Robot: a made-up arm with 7 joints.
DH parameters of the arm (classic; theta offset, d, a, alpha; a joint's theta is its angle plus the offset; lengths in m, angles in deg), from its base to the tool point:
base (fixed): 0 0 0.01 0
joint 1: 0 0.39 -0.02 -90
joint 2: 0 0 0 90
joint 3: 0 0.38 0.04 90
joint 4: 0 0.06 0.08 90
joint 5: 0 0.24 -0.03 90
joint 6: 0 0.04 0.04 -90
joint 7: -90 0 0.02 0
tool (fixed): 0 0.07 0 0
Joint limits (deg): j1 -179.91..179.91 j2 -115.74..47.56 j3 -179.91..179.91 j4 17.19..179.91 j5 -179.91..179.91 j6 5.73..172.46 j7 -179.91..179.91
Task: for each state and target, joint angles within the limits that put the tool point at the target. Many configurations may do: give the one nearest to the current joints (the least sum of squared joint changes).
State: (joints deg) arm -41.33 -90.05 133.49 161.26 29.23 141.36 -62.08
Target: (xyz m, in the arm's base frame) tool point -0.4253 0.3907 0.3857
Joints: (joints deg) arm -35.11 -81.76 133.25 151.44 21.06 155.00 -63.64
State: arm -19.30 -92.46 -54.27 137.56 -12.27 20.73 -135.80
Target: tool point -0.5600 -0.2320 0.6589
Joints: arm -1.10 -76.72 -51.92 124.70 -12.80 23.59 -135.12
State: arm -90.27 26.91 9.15 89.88 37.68 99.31 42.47
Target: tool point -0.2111 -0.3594 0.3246
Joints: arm -119.27 47.56 -7.69 62.40 39.33 69.61 49.81
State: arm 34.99 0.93 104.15 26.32 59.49 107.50 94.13
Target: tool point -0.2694 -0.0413 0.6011
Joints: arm 51.60 -0.30 120.09 38.95 64.91 112.36 92.97
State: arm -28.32 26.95 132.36 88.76 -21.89 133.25 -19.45
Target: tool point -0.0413 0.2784 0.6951
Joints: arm -28.60 -1.67 134.73 82.69 -23.58 124.47 -17.21
